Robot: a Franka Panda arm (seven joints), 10 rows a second.
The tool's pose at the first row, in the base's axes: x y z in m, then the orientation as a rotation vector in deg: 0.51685 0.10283 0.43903 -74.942 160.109 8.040
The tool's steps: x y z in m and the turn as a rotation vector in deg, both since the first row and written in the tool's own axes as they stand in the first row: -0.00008 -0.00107 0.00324 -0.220 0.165 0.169; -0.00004 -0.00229 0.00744 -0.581 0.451 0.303; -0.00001 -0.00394 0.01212 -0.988 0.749 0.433; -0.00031 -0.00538 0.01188 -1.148 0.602 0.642; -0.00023 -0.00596 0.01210 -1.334 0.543 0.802; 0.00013 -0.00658 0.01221 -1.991 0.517 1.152; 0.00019 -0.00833 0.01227 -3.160 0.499 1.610; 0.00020 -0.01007 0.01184 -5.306 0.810 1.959; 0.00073 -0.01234 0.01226 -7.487 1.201 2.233; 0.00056 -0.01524 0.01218 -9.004 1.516 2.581; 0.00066 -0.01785 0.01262 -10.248 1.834 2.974; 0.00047 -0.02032 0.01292 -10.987 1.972 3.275
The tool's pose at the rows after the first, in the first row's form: 0.51775 0.10255 0.43575 -74.828 160.428 8.258; 0.51871 0.10218 0.43150 -74.843 160.864 8.600; 0.52000 0.10159 0.42674 -74.879 161.320 9.002; 0.52129 0.10088 0.42692 -74.557 161.389 9.330; 0.52169 0.10047 0.42666 -74.347 161.503 9.638; 0.52194 0.09981 0.42648 -73.982 161.909 10.608; 0.52324 0.09866 0.42631 -73.566 162.528 12.315; 0.52457 0.09750 0.42664 73.590 -163.524 -15.240; 0.52598 0.09569 0.42604 72.713 -162.221 -17.947; 0.52831 0.09396 0.42596 71.858 -161.351 -19.776; 0.53026 0.09227 0.42536 70.982 -160.639 -21.218; 0.53228 0.09087 0.42493 70.379 -160.287 -22.108
